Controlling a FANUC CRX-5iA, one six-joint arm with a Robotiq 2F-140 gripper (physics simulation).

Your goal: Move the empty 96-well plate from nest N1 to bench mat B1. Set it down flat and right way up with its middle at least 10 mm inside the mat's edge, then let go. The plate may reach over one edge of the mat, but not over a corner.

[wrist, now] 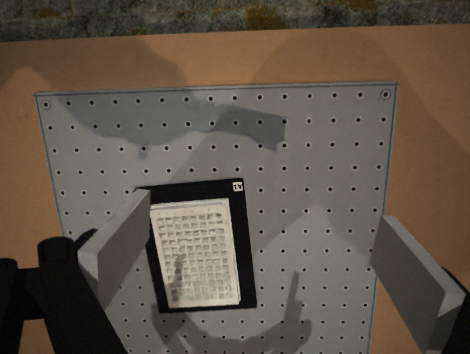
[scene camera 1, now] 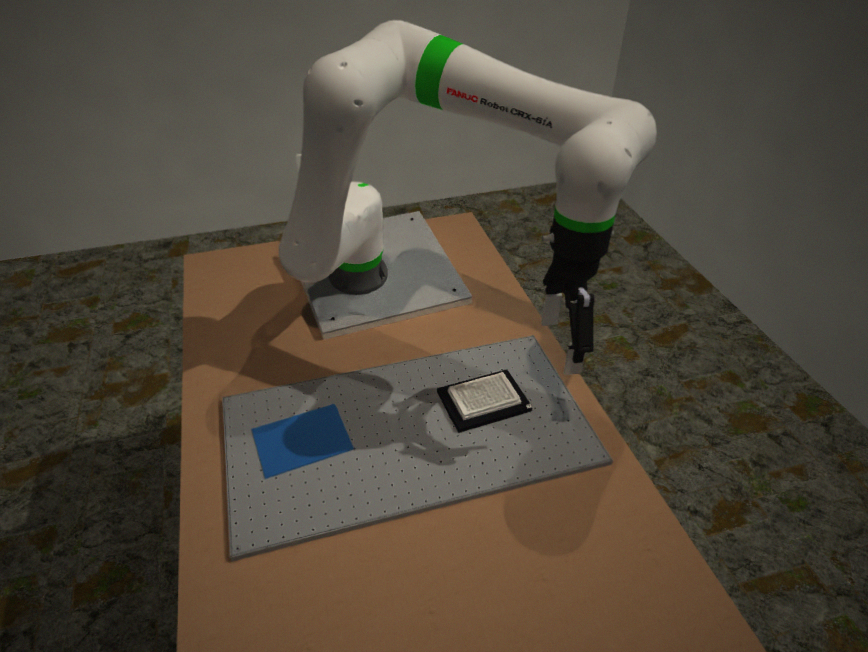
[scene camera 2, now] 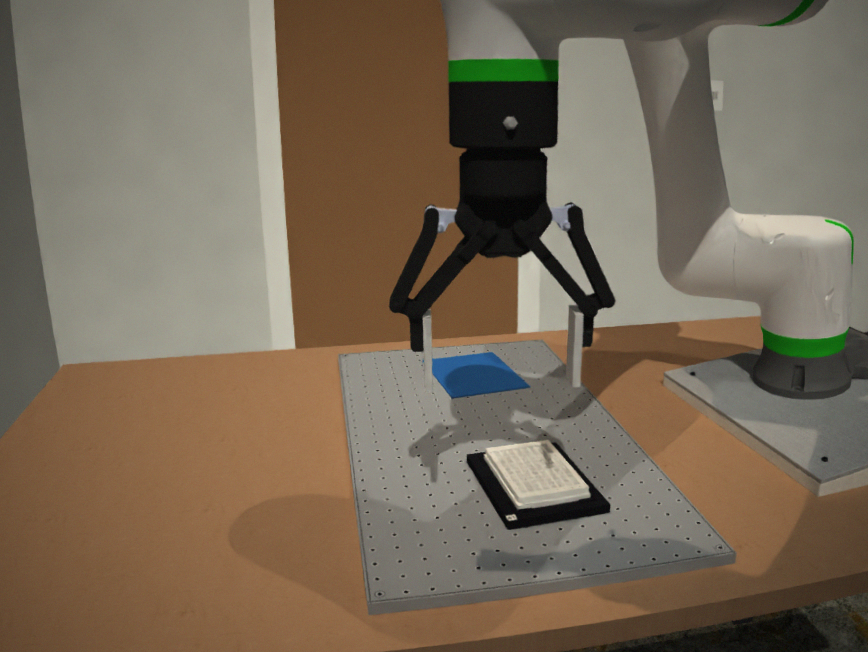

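Pixels of known places: gripper, fingertip midpoint: [wrist: 261, 226] [scene camera 1: 560, 347] [scene camera 2: 501, 383]; arm's base, link origin: [scene camera 1: 358, 274] [scene camera 2: 801, 378].
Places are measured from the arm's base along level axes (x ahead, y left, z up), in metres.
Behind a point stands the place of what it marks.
The off-white 96-well plate [scene camera 1: 486, 394] @[x 0.493, y 0.127, z -0.007 m] [scene camera 2: 536, 473] @[x 0.493, y 0.133, z -0.005 m] [wrist: 195, 255] @[x 0.491, y 0.127, z -0.003 m] sits flat, wells up, in the black nest N1 [scene camera 1: 491, 417] @[x 0.546, y 0.113, z -0.017 m] [scene camera 2: 496, 491] @[x 0.544, y 0.139, z -0.016 m] [wrist: 241, 240] @[x 0.542, y 0.133, z -0.016 m]. The blue bench mat B1 [scene camera 1: 301, 440] @[x 0.455, y -0.251, z -0.026 m] [scene camera 2: 479, 375] @[x 0.446, y -0.235, z -0.026 m] lies bare at the far end of the board from scene camera 2; it does not show in the wrist view. My gripper [scene camera 1: 562, 347] @[x 0.572, y 0.230, z 0.154 m] [scene camera 2: 502, 386] @[x 0.572, y 0.230, z 0.154 m] [wrist: 261, 226] @[x 0.572, y 0.230, z 0.154 m] is open and empty, pointing down, well above the board. In the wrist view the plate lies left of the midline between the fingers, and the left finger overlaps a corner of the nest.
The grey perforated board [scene camera 1: 392, 484] @[x 0.616, y -0.120, z -0.028 m] [scene camera 2: 392, 456] @[x 0.636, y -0.002, z -0.028 m] [wrist: 320, 185] @[x 0.635, y 0.184, z -0.028 m] carries nest and mat on the orange-brown table [scene camera 1: 421, 582] @[x 0.803, y -0.134, z -0.041 m] [scene camera 2: 175, 435] @[x 0.922, y -0.170, z -0.041 m]. The robot's base plate [scene camera 1: 421, 242] @[x -0.071, y 0.199, z 0.007 m] [scene camera 2: 771, 421] @[x 0.126, y 0.090, z -0.013 m] stands behind the board in the first scene view. A small A1 label [scene camera 2: 510, 517] @[x 0.547, y 0.196, z -0.016 m] [wrist: 237, 186] @[x 0.546, y 0.197, z -0.016 m] marks a nest corner.
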